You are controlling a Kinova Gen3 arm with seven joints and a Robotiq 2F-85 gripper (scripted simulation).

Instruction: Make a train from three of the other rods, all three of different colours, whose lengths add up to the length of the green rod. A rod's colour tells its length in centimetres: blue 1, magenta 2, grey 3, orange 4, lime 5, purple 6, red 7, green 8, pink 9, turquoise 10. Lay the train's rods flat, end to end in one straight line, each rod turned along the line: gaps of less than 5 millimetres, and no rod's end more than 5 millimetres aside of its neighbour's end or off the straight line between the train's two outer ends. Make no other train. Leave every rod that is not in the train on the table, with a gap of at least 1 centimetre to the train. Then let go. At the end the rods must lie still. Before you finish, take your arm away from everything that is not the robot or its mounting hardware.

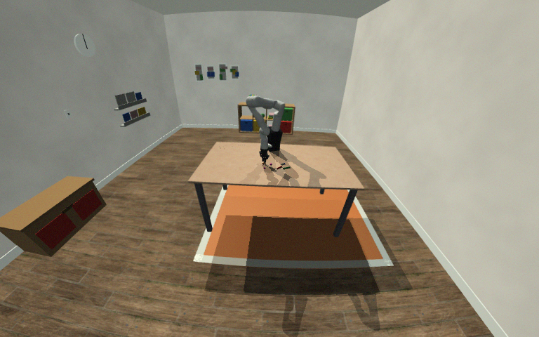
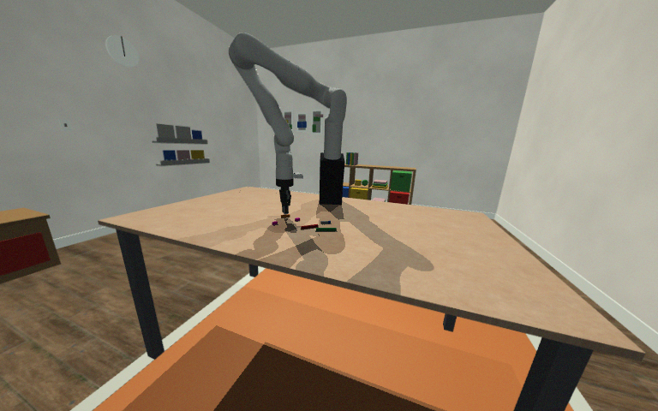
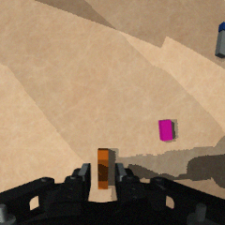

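My hand is 30 mm above the orange rod. From my hand the other things lie so: grey rod (190 mm to the left, 30 mm below, 10 mm ahead); then red rod (160 mm to the left, 80 mm ahead, 30 mm below); then blue rod (210 mm to the left, 30 mm below).
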